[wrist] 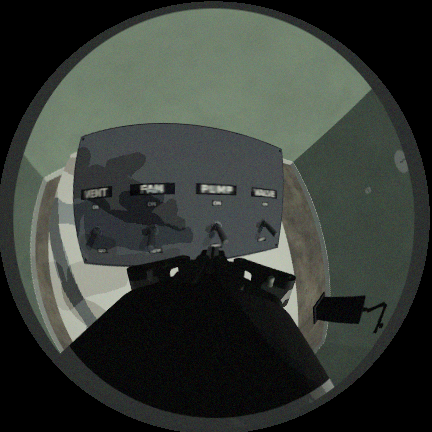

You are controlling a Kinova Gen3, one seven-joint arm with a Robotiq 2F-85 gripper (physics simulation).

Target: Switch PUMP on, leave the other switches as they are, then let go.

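Frame: origin at the arm's base, x ahead, y left, z up, level; metres.
Where they show: gripper, fingertip midpoint: [212, 253].
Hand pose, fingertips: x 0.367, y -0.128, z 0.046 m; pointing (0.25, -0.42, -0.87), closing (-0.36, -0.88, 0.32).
Observation:
After its pixels a point has its place.
A dark grey switch panel [180, 155] {x 0.540, y -0.126, z 0.043 m} shows in the wrist view with four labelled toggle switches in a row. The PUMP switch [219, 233] {x 0.393, y -0.163, z 0.006 m} is third from the left, under its PUMP label [216, 189] {x 0.472, y -0.183, z 0.015 m}; its lever points down, towards the OFF side. The VENT switch [94, 236] {x 0.444, y 0.061, z 0.000 m}, the FAN switch [151, 237] {x 0.416, y -0.052, z 0.009 m} and the VALVE switch [267, 228] {x 0.370, y -0.279, z 0.000 m} have their levers pointing down too. My gripper [212, 253] {x 0.367, y -0.128, z 0.046 m} is shut with nothing between its fingers. Its fingertips are just below the PUMP lever in the view; whether they touch it I cannot tell.
The panel stands over a pale surface [272, 255] {x 0.275, y -0.369, z -0.113 m} with brown strips [305, 230] at its sides. A black box on a bent arm [341, 309] is at the right. Green walls [200, 65] lie behind, with a round clock-like disc [401, 161] at far right. Shadows fall across the panel's left half.

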